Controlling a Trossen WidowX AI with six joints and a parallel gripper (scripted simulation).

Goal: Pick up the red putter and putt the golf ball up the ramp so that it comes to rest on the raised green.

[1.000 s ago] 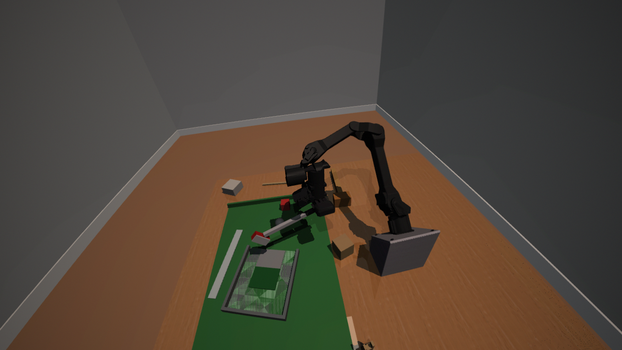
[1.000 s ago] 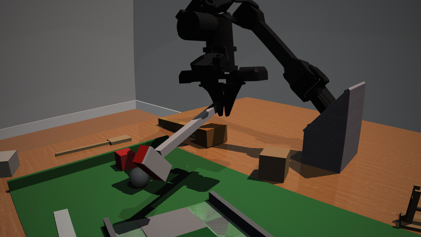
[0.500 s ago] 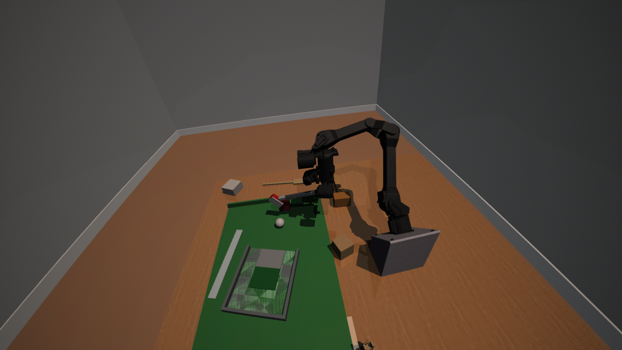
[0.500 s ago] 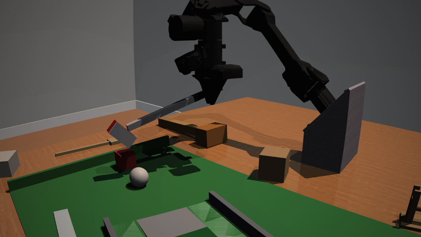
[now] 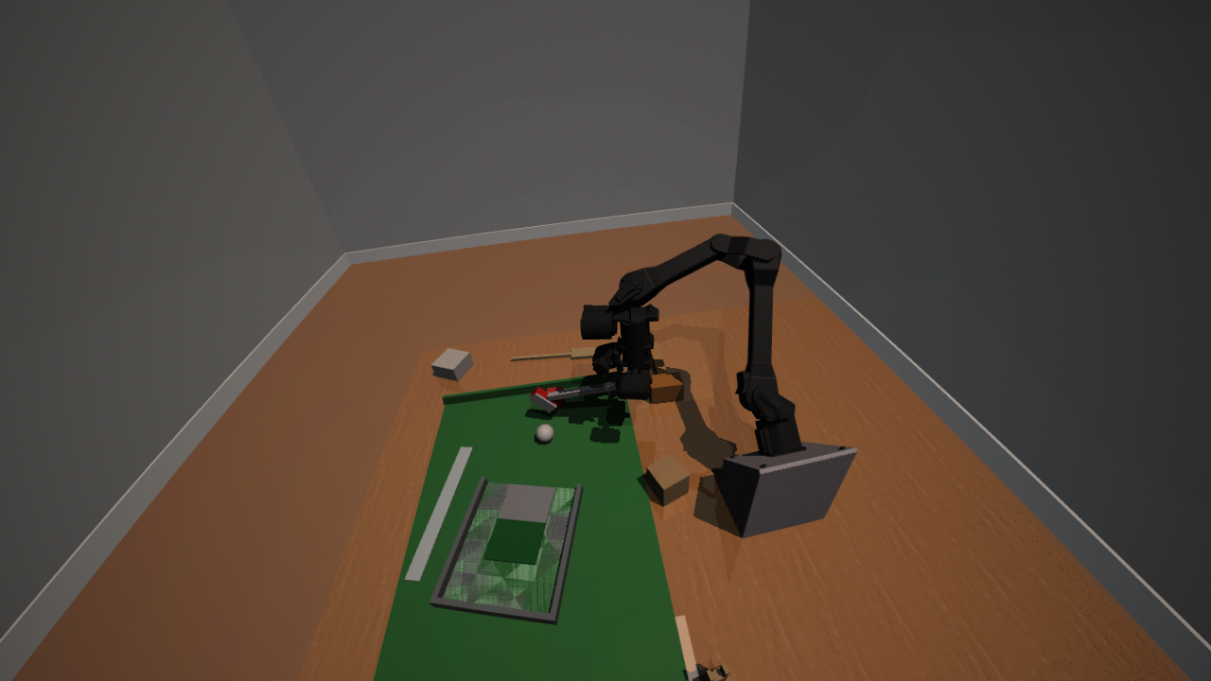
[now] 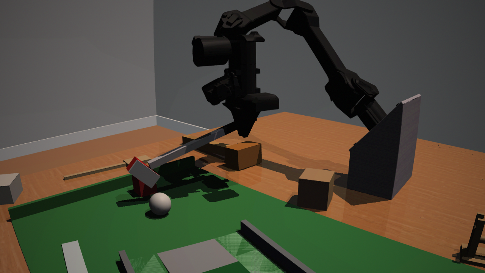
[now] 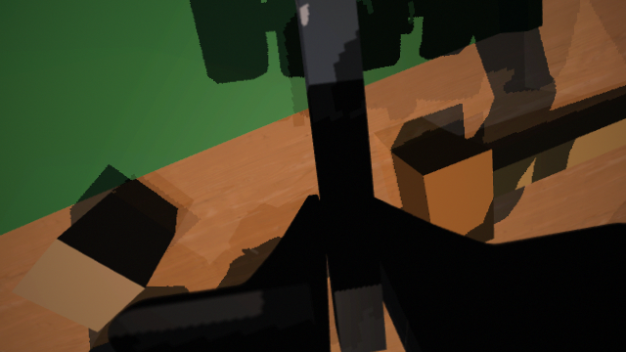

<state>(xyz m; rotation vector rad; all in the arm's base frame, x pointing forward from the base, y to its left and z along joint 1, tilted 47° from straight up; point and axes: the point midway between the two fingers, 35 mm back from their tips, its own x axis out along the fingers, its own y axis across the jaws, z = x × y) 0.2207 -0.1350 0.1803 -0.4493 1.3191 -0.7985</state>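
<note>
My gripper tip is 110 mm short of the red putter, 30 mm to the left of it and 10 mm above it. Round my gripper tip: white golf ball (220 mm ahead, 80 mm below, 10 mm to the left); then small red cube (200 mm ahead, 100 mm to the right, 80 mm below); then green mat (260 mm ahead, 190 mm to the left, 110 mm below).
</note>
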